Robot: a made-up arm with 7 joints. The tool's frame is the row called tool.
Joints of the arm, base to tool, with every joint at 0 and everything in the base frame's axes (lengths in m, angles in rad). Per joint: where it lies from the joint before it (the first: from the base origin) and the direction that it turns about. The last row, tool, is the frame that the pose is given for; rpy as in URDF.
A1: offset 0.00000 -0.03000 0.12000 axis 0 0.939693 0.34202
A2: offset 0.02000 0.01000 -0.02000 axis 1 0 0
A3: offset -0.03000 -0.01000 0.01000 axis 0 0 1
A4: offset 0.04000 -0.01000 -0.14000 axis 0 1 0
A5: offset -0.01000 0.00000 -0.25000 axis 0 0 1
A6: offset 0.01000 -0.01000 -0.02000 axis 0 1 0
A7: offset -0.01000 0.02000 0.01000 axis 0 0 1
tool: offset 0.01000 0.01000 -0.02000 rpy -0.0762 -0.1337 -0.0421
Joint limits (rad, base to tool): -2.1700..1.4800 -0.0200..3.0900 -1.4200..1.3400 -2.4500..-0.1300 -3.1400..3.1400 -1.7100..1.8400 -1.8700..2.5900
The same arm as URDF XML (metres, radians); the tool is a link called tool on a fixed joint. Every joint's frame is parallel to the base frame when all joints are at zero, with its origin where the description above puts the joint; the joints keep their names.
<robot name="arm">
  <joint name="tool_joint" type="fixed">
    <parent link="link7"/>
    <child link="tool"/>
    <origin xyz="0.01 0.01 -0.02" rpy="-0.0762 -0.1337 -0.0421"/>
  </joint>
  <joint name="A7" type="revolute">
    <parent link="link6"/>
    <child link="link7"/>
    <origin xyz="-0.01 0.02 0.01"/>
    <axis xyz="0 0 1"/>
    <limit lower="-1.87" upper="2.59"/>
  </joint>
  <joint name="A6" type="revolute">
    <parent link="link5"/>
    <child link="link6"/>
    <origin xyz="0.01 -0.01 -0.02"/>
    <axis xyz="0 1 0"/>
    <limit lower="-1.71" upper="1.84"/>
  </joint>
  <joint name="A5" type="revolute">
    <parent link="link4"/>
    <child link="link5"/>
    <origin xyz="-0.01 0 -0.25"/>
    <axis xyz="0 0 1"/>
    <limit lower="-3.14" upper="3.14"/>
  </joint>
  <joint name="A4" type="revolute">
    <parent link="link3"/>
    <child link="link4"/>
    <origin xyz="0.04 -0.01 -0.14"/>
    <axis xyz="0 1 0"/>
    <limit lower="-2.45" upper="-0.13"/>
  </joint>
  <joint name="A3" type="revolute">
    <parent link="link2"/>
    <child link="link3"/>
    <origin xyz="-0.03 -0.01 0.01"/>
    <axis xyz="0 0 1"/>
    <limit lower="-1.42" upper="1.34"/>
  </joint>
  <joint name="A2" type="revolute">
    <parent link="link1"/>
    <child link="link2"/>
    <origin xyz="0.02 0.01 -0.02"/>
    <axis xyz="1 0 0"/>
    <limit lower="-0.02" upper="3.09"/>
  </joint>
  <joint name="A1" type="revolute">
    <parent link="base"/>
    <child link="link1"/>
    <origin xyz="0 -0.03 0.12"/>
    <axis xyz="0 0.9397 0.342"/>
    <limit lower="-2.17" upper="1.48"/>
  </joint>
  <link name="base"/>
  <link name="link1"/>
  <link name="link2"/>
  <link name="link3"/>
  <link name="link4"/>
  <link name="link5"/>
  <link name="link6"/>
  <link name="link7"/>
  <link name="tool"/>
</robot>

